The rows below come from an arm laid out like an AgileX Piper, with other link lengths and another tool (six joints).
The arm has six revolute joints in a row. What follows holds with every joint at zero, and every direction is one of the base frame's.
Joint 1 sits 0.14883 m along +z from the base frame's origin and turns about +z.
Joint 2 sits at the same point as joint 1 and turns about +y.
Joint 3 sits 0.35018 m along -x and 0.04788 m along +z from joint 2 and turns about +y.
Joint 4 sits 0.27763 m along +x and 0.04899 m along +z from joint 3 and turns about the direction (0.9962, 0, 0.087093).
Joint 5 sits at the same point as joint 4 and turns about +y.
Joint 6 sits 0.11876 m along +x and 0.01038 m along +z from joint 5 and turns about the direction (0.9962, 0, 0.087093).
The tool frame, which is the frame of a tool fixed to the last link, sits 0.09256 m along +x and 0.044 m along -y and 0.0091 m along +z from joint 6; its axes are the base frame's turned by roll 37.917, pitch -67.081 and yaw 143.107 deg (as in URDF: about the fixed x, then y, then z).
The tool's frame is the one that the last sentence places.
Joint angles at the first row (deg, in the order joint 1, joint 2, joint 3, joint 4, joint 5, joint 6):
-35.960 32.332 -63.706 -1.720 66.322 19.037
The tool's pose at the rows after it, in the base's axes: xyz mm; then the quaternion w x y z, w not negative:
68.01 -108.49 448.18 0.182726 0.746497 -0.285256 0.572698
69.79 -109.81 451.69 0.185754 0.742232 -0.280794 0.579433
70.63 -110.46 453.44 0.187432 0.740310 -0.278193 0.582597
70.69 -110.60 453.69 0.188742 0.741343 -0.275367 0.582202
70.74 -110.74 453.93 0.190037 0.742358 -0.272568 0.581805
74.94 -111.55 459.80 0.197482 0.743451 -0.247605 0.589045
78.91 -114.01 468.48 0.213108 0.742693 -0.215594 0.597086
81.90 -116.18 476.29 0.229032 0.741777 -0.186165 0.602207
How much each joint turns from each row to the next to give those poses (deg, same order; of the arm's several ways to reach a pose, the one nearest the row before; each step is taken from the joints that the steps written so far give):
0.002 -0.001 0.001 -0.002 -0.556 0.002
-0.007 0.001 0.000 0.007 -1.053 -0.337
0.006 0.000 -0.001 -0.006 -0.507 -0.213
-0.003 0.000 -0.001 0.003 0.000 -0.382
0.004 -0.001 0.002 -0.004 0.000 -0.370
0.000 0.001 -0.001 0.691 -1.346 -3.033
-0.003 0.001 -0.001 0.260 -1.899 -3.847
0.001 -0.002 0.002 0.097 -1.610 -3.578

